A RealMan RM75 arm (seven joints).
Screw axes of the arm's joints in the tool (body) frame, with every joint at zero. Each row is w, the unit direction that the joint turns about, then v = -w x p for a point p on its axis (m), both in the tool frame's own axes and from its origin. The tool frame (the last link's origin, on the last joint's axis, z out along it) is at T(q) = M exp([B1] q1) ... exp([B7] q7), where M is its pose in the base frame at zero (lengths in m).
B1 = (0, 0, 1, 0.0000, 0.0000, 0.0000)
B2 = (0, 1, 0, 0.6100, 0.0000, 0.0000)
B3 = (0, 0, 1, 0.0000, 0.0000, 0.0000)
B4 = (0, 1, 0, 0.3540, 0.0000, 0.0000)
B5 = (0, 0, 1, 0.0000, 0.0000, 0.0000)
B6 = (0, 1, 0, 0.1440, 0.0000, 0.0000)
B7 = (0, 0, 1, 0.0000, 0.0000, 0.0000)
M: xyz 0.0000 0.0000 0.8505 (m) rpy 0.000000 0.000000 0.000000 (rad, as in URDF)
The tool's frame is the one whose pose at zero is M.
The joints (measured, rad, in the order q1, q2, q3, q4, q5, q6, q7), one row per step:
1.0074 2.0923 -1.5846 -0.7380 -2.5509 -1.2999 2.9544
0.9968 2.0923 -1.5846 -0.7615 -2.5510 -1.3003 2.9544
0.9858 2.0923 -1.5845 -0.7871 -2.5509 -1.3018 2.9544
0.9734 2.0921 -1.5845 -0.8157 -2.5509 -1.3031 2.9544
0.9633 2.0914 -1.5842 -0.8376 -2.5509 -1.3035 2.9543
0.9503 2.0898 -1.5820 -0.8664 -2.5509 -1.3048 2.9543
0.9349 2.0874 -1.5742 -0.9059 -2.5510 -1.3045 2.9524
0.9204 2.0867 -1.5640 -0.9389 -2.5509 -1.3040 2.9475
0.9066 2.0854 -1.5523 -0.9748 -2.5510 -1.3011 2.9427
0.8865 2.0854 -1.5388 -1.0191 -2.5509 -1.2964 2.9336
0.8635 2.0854 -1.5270 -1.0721 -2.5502 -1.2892 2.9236
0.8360 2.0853 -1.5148 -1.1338 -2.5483 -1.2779 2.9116
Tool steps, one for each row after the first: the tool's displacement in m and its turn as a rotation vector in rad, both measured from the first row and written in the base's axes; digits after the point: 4 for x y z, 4 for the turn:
-0.0019 0.0002 0.0009 0.0058 0.0098 0.0096
-0.0043 0.0002 0.0021 0.0114 0.0202 0.0199
-0.0068 0.0003 0.0035 0.0182 0.0316 0.0316
-0.0084 0.0005 0.0049 0.0245 0.0403 0.0403
-0.0105 0.0010 0.0072 0.0339 0.0522 0.0505
-0.0146 0.0027 0.0113 0.0505 0.0719 0.0675
-0.0176 0.0038 0.0148 0.0643 0.0909 0.0811
-0.0216 0.0057 0.0192 0.0829 0.1119 0.0986
-0.0256 0.0072 0.0243 0.1043 0.1373 0.1207
-0.0308 0.0087 0.0305 0.1300 0.1651 0.1504
-0.0366 0.0102 0.0382 0.1625 0.1966 0.1867

